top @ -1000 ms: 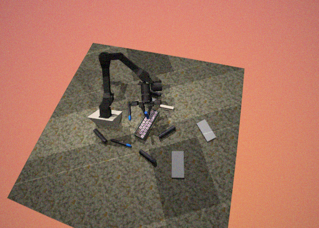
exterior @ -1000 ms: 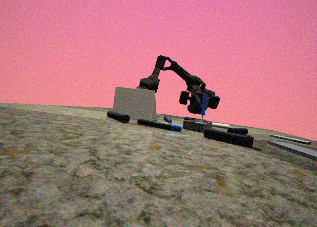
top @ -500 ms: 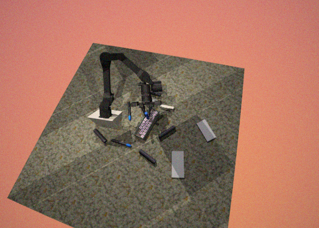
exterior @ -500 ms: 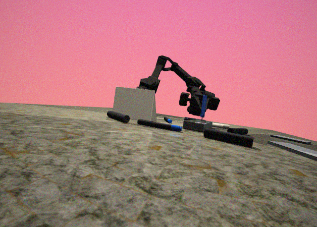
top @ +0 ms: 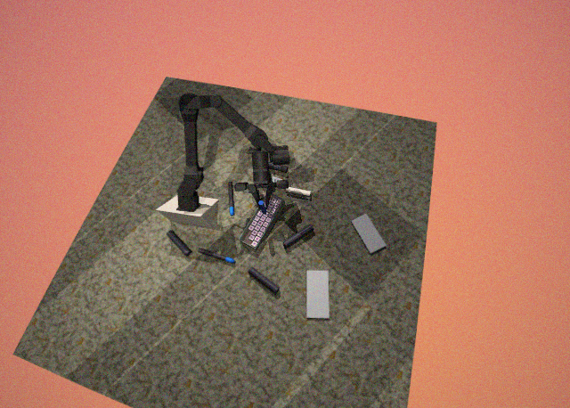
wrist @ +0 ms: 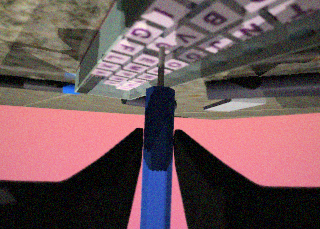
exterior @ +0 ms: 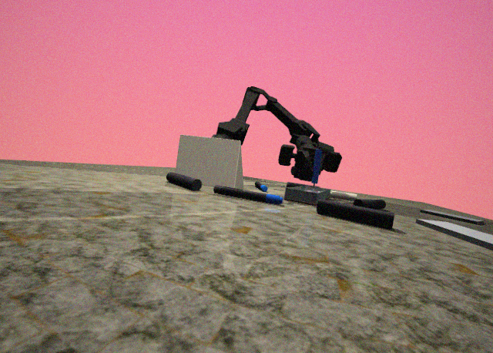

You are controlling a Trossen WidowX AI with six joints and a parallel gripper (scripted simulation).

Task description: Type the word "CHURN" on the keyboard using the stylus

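Right now my gripper tip is 110 mm short of the white cylinder, 110 mm to the right of it and 60 mm above it. From my gripper tip the other things lie so: grey block 10 mm ahead, 150 mm to the left, 60 mm below; then blue stylus 10 mm below.
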